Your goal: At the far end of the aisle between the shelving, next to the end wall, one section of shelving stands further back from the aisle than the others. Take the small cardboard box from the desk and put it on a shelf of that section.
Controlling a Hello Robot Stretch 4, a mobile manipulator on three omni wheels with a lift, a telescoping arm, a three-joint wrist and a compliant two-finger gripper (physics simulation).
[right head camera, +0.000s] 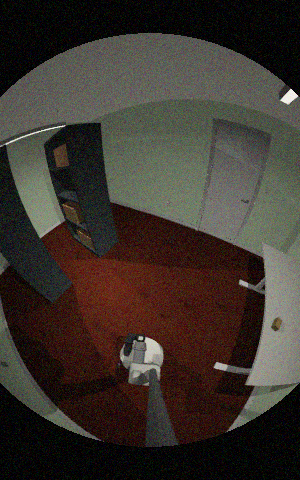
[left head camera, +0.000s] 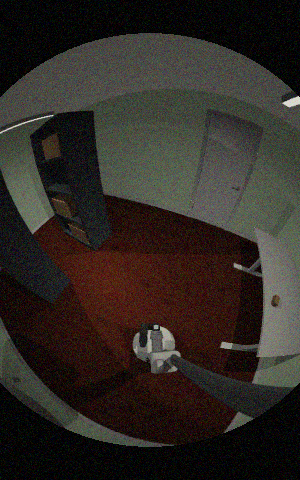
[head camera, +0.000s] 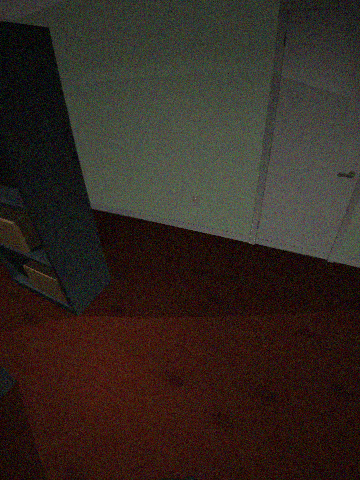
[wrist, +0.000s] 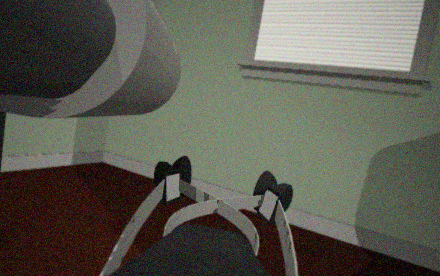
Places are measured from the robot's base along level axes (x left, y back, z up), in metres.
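Where they show: gripper, between the fingertips: (right head camera: 122, 370) (left head camera: 141, 362) (wrist: 223, 179).
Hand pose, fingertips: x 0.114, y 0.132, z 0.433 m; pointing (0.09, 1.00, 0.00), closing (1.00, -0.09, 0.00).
Each offset is from my fingertips to the top centre of the thing. "*": to the spot under its first point. Level surfaces: height alone.
The small cardboard box @[dx -1.158, dy -0.224, dz +0.309 m] (left head camera: 275, 300) (right head camera: 276, 324) sits on the white desk @[dz +0.259 m] (left head camera: 285, 330) (right head camera: 285, 357) at the right of both side head views. My gripper (wrist: 223, 179) is open, with bare space between its fingertips; it is away from the desk. A dark shelving section (head camera: 80, 200) (left head camera: 90, 185) (right head camera: 95, 190) with cardboard boxes on its shelves stands at the left. A second dark section @[* dx +1.067, dy -0.798, dz +0.346 m] (left head camera: 30, 250) (right head camera: 30, 245) stands nearer, at the left edge. Whether either one is the set-back section cannot be told; the aisle's far end does not clearly show.
A closed door (head camera: 315, 150) (left head camera: 225, 170) (right head camera: 232, 180) is in the pale green wall beyond the floor. The desk's feet (left head camera: 240, 346) (right head camera: 232, 368) reach out over the floor. The wrist view shows a window @[* dx +0.548, dy +1.135, dz +0.547 m] (wrist: 340, 35) above a wall and skirting board.
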